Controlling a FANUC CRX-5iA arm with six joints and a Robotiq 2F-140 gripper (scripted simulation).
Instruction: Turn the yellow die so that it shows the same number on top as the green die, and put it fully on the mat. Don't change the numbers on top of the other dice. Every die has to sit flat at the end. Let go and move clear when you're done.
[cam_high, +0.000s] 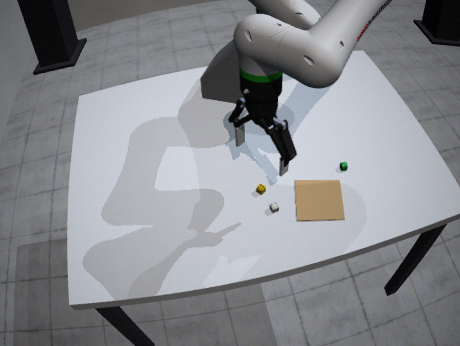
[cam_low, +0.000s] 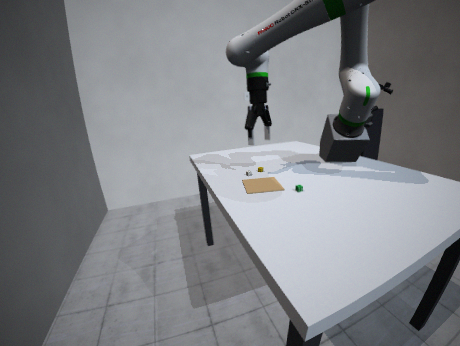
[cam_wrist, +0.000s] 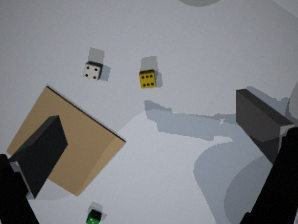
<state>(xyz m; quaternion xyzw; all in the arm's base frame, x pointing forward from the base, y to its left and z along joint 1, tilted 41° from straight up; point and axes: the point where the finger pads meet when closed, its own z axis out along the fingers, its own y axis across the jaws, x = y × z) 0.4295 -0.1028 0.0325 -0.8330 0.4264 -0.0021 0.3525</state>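
My gripper is now 140 mm above the yellow die. From my hand the other things lie so: white die: 140 mm below, 70 mm ahead, 30 mm to the left; then green die: 260 mm to the left, 140 mm below, 60 mm behind; then tan mat: 160 mm to the left, 150 mm below, 50 mm ahead.
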